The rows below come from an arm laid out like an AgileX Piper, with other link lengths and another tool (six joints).
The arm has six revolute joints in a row. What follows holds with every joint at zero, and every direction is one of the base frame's. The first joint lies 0.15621 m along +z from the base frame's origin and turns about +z. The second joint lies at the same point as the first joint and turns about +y. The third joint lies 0.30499 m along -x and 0.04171 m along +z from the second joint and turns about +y. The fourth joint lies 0.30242 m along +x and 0.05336 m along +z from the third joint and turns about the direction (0.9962, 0, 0.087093). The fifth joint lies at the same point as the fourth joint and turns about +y. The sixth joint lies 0.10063 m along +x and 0.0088 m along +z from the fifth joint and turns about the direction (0.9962, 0, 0.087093). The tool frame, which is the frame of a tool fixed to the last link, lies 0.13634 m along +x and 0.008 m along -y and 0.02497 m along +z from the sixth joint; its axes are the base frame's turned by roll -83.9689, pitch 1.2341 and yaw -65.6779 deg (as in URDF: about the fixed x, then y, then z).
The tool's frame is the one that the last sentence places.
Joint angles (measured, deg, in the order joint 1, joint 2, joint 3, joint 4, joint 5, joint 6), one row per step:
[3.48 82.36 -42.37 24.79 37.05 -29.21]
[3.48 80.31 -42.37 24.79 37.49 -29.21]
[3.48 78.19 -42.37 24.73 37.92 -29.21]
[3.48 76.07 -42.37 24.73 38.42 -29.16]
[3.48 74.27 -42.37 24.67 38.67 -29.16]
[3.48 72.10 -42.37 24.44 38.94 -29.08]
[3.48 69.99 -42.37 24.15 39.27 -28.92]
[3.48 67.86 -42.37 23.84 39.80 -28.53]
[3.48 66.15 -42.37 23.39 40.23 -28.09]
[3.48 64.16 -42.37 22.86 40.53 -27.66]
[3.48 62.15 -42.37 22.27 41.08 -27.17]
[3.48 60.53 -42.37 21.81 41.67 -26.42]
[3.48 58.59 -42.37 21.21 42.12 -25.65]
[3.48 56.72 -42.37 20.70 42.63 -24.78]
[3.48 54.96 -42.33 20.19 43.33 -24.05]
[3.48 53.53 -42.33 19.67 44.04 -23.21]
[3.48 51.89 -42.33 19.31 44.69 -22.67]
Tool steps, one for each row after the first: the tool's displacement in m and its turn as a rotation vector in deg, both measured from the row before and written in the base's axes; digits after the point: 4 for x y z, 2 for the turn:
[0.0002 0.0007 0.0124 0.20 -1.64 0.15]
[-0.0002 0.0005 0.0127 0.15 -1.72 0.18]
[-0.0008 0.0007 0.0126 0.22 -1.64 0.14]
[-0.0004 0.0002 0.0109 0.09 -1.57 0.12]
[-0.0009 -0.0002 0.0130 -0.01 -1.91 0.13]
[-0.0016 -0.0003 0.0123 -0.03 -1.77 0.11]
[-0.0027 -0.0002 0.0119 0.08 -1.54 -0.01]
[-0.0025 -0.0007 0.0092 -0.06 -1.21 -0.04]
[-0.0026 -0.0011 0.0110 -0.14 -1.62 -0.07]
[-0.0038 -0.0010 0.0104 -0.15 -1.39 -0.02]
[-0.0037 -0.0008 0.0079 0.10 -0.88 -0.26]
[-0.0039 -0.0013 0.0098 -0.01 -1.34 -0.30]
[-0.0043 -0.0011 0.0091 0.14 -1.18 -0.38]
[-0.0050 -0.0010 0.0075 0.05 -0.89 -0.22]
[-0.0046 -0.0010 0.0057 0.08 -0.56 -0.31]
[-0.0049 -0.0007 0.0071 0.07 -0.90 -0.14]

